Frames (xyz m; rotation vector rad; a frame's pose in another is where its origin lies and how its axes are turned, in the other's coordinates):
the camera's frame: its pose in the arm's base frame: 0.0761 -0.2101 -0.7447 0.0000 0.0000 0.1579
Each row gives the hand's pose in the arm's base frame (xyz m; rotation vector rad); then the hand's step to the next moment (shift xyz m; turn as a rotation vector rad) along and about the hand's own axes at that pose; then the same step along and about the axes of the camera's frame.
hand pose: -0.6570 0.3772 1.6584 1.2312 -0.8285 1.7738
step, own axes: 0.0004 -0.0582 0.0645 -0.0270 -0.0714 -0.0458
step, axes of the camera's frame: 0.0731 -0.0401 0.0243 0.0590 0.0567 -0.0350
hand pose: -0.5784 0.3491 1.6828 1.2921 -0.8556 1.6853
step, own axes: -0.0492 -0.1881 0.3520 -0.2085 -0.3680 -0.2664
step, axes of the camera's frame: 0.2782 -0.2872 0.0427 0.3029 0.3053 -0.2547
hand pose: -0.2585 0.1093 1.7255 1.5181 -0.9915 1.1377
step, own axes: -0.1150 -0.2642 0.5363 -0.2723 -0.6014 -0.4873
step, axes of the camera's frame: 0.2502 -0.5072 -0.2253 0.5085 0.5441 -0.3445
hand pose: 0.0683 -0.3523 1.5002 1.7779 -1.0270 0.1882
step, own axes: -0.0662 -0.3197 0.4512 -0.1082 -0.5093 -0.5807
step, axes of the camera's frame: -0.0075 -0.3054 -0.4657 0.5708 0.5109 -0.1466
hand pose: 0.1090 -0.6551 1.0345 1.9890 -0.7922 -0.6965
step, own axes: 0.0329 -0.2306 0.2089 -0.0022 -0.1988 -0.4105
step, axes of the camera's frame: -0.0719 -0.0213 -0.3038 0.3887 0.2375 0.0229
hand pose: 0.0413 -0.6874 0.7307 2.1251 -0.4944 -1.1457
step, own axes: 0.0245 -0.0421 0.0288 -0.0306 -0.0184 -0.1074
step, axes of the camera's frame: -0.0093 0.0059 -0.0555 0.0841 0.0591 0.0474
